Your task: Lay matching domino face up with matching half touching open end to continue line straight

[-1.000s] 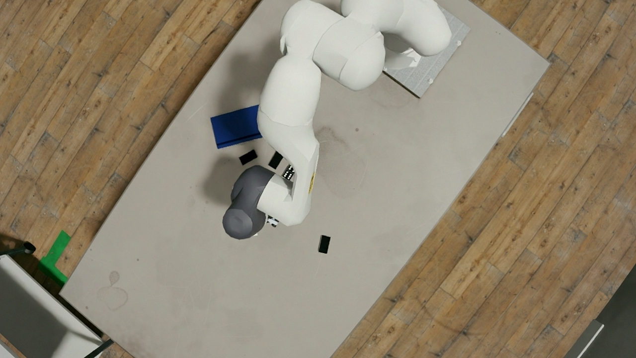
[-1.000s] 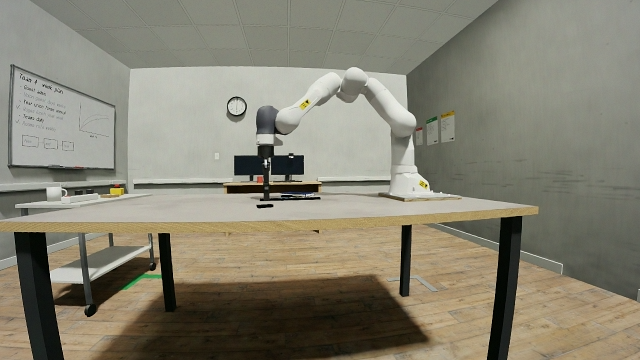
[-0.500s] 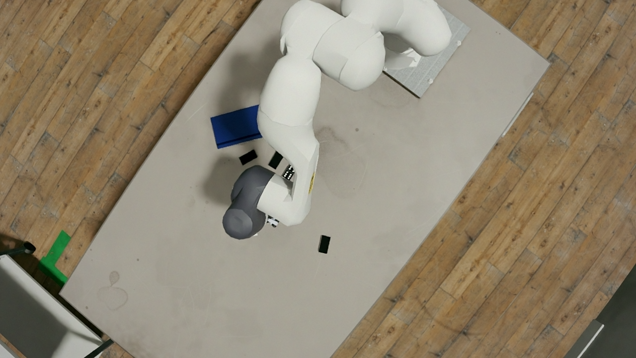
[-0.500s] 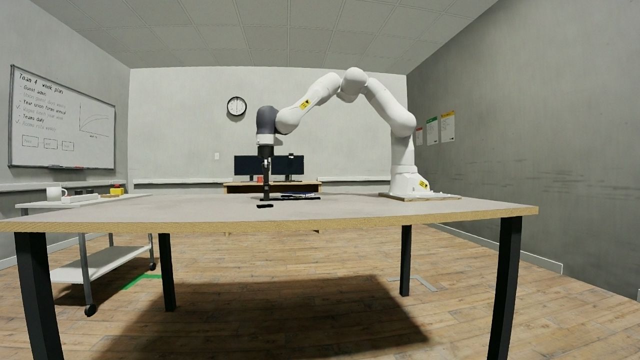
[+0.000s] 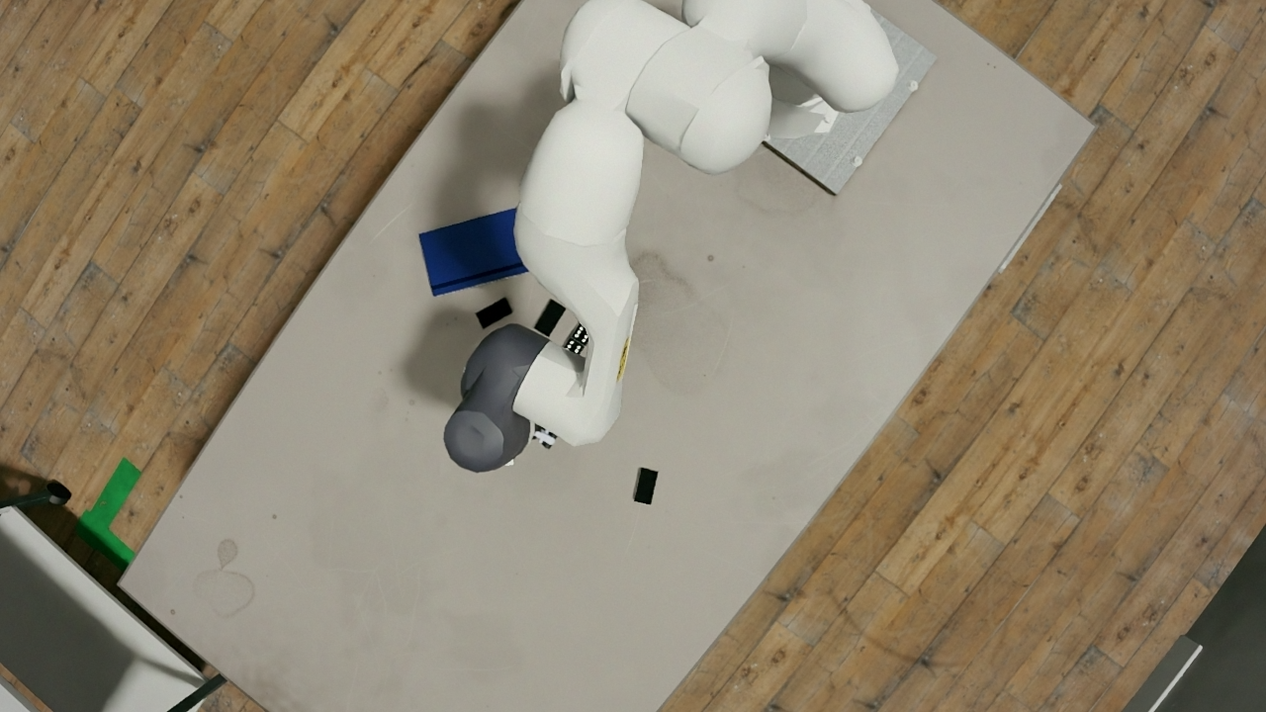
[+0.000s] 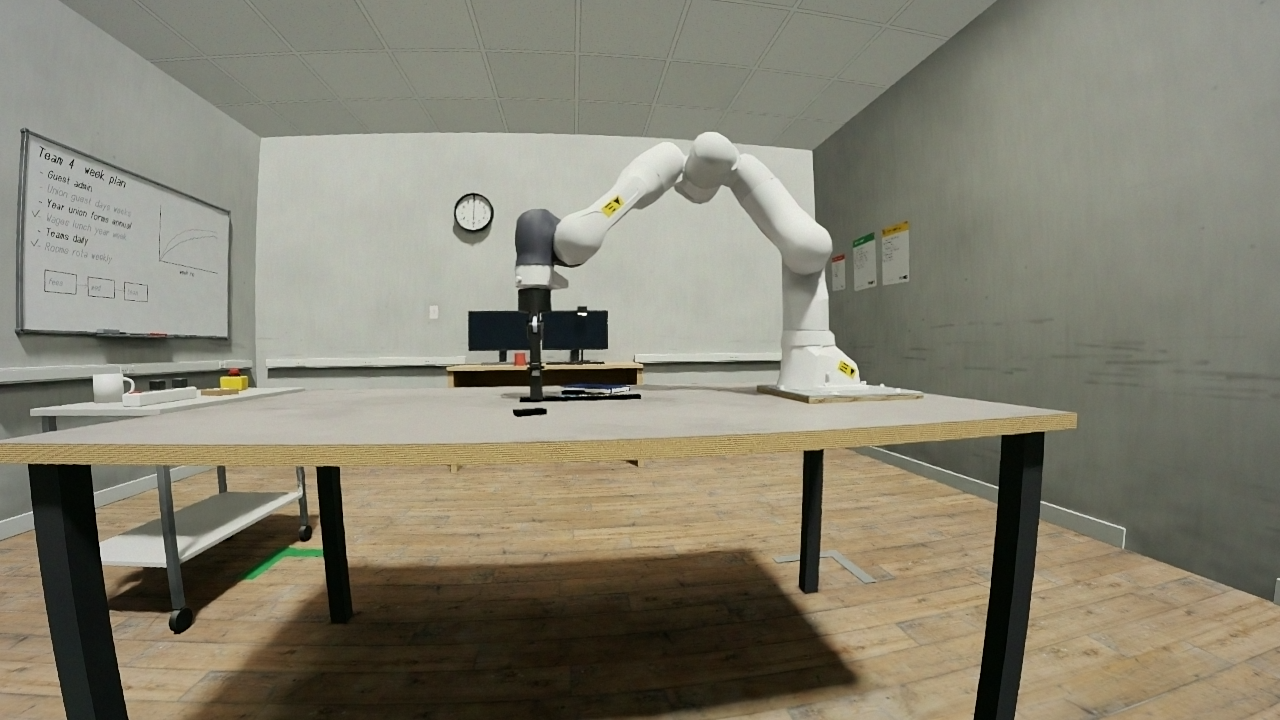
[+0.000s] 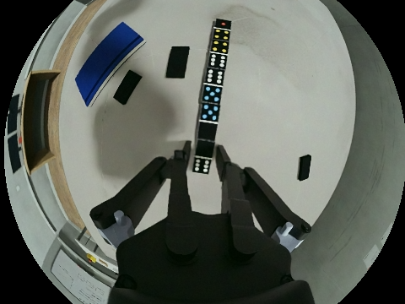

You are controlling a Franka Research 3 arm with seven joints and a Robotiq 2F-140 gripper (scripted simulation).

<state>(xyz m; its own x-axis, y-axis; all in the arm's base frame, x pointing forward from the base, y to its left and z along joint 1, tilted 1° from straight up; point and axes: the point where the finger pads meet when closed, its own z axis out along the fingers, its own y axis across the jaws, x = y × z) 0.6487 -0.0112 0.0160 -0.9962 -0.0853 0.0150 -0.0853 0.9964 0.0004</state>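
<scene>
Now: the domino 30 mm below my hand and 10 mm ahead of it. The rest, counted from my hand: blue book: 240 mm to the right, 140 mm behind, 30 mm below.
</scene>
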